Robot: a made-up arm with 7 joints.
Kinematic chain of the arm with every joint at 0, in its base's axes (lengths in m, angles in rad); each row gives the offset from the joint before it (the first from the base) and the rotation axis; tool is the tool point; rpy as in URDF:
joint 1: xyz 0 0 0.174 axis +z
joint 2: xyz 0 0 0 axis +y
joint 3: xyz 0 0 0.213 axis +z
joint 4: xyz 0.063 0 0 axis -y
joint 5: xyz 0.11 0 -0.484 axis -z
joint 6: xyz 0 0 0 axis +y
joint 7: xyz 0.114 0 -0.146 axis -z
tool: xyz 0 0 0 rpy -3.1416 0 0
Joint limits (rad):
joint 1: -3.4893..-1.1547
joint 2: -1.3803..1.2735
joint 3: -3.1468..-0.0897
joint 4: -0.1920..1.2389
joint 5: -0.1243..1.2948
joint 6: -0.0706..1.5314
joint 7: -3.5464..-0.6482
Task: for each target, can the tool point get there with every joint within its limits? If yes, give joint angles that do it. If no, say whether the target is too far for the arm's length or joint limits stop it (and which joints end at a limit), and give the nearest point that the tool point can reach.
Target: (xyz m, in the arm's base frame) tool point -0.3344 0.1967 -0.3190
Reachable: yes | joints -1.6838 -0.8744 -2.5253 0.7966 0.3947 0.8345 -3.0440
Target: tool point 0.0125 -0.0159 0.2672
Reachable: no: joint limits stop it (at a limit: joint 1, joint 2, joint 4, joint 6) | nearest point 0.1586 -0.3481 0.1847 | short by 0.372 m
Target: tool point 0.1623 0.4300 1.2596
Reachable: no: too far | nearest point 0.1052 0.2787 0.8776 | short by 0.415 m
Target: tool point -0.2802 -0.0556 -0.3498
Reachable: yes | joints -2.1965 0.6580 -0.3793 0.5710 0.1179 0.6230 -0.9481
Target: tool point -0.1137 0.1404 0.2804
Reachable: no: joint limits stop it (at a limit: joint 1, joint 2, joint 6) | nearest point -0.2290 0.3538 0.2713 | short by 0.243 m
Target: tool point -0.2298 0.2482 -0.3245
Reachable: yes | joints -1.6604 -0.6150 -2.6209 0.5736 0.6924 0.5159 -1.1431
